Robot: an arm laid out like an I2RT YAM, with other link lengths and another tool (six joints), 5 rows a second.
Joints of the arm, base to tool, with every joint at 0 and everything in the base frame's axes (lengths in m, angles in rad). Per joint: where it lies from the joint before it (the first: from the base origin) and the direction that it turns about. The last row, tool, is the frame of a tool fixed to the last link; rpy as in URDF.
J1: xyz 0 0 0.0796 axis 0 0 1
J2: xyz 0.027 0.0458 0.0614 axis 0 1 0
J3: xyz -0.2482 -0.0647 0 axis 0 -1 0
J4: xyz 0.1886 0.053 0.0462 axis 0 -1 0
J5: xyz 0.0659 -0.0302 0.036 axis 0 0 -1
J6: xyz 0.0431 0 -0.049 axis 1 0 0
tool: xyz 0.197 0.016 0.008 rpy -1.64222 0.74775 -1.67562
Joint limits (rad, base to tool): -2.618..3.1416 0..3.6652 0..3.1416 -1.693..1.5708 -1.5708..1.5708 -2.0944..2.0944
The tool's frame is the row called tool.
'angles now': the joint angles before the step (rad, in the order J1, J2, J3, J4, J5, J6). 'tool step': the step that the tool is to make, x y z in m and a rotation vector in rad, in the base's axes. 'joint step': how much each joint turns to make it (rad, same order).
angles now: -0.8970 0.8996 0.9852 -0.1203 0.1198 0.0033
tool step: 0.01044 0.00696 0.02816 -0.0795 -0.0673 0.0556
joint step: -0.0066 -0.0019 -0.0203 0.1222 -0.0621 0.0044
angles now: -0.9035 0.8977 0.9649 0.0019 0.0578 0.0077
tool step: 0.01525 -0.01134 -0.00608 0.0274 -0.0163 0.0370
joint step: -0.0225 0.0732 0.0012 0.0593 -0.0576 0.0333
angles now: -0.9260 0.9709 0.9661 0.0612 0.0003 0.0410
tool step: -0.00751 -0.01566 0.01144 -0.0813 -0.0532 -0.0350
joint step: -0.0477 0.0304 -0.0859 0.2134 -0.0130 -0.0027
